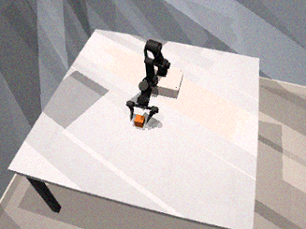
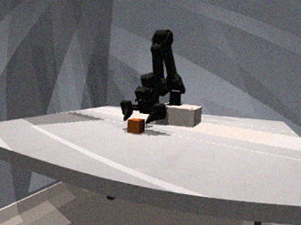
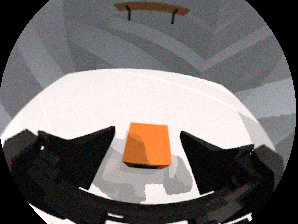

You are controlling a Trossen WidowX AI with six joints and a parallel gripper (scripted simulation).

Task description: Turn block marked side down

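Now: the orange block 30 mm behind my gripper tip and 20 mm below it.
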